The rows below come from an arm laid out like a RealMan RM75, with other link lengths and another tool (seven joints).
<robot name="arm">
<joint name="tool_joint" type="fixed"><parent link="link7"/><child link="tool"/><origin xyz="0.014 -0.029 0.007" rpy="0.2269 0 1.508"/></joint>
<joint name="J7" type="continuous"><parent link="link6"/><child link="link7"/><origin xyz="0 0 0.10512" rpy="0 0 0"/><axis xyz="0 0 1"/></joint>
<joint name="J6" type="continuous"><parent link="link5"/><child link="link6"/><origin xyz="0 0 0" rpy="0 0 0"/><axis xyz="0 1 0"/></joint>
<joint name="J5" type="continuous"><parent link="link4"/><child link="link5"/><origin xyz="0 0 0.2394" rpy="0 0 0"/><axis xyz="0 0 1"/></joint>
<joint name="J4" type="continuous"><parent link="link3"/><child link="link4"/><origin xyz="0 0 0" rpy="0 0 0"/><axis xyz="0 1 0"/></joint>
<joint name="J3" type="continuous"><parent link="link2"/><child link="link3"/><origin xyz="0 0 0.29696" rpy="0 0 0"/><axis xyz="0 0 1"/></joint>
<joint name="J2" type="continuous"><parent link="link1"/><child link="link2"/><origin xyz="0 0 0" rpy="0 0 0"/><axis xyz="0 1 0"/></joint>
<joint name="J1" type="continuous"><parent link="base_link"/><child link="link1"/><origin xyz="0 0 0.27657" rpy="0 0 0"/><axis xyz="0 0 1"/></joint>
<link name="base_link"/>
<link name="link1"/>
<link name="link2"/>
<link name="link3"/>
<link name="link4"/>
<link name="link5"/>
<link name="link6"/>
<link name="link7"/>
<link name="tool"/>
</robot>
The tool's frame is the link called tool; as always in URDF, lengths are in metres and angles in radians. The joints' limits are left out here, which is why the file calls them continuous.
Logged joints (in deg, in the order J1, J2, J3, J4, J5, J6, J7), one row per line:
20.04 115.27 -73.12 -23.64 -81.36 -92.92 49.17
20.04 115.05 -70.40 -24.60 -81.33 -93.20 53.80
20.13 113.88 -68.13 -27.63 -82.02 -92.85 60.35
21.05 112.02 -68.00 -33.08 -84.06 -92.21 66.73
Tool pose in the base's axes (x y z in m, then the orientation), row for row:
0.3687 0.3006 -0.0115 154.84 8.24 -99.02
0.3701 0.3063 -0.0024 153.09 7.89 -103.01
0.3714 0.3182 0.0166 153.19 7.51 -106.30
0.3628 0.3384 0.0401 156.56 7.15 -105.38
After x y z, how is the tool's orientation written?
As angles about the fixed x, y, z axes (roll, pitch, yaw), in degrees.
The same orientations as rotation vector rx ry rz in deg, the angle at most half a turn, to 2 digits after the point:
109.86 -124.56 -35.95
104.89 -127.51 -38.00
101.38 -130.95 -38.10
103.59 -132.33 -34.09

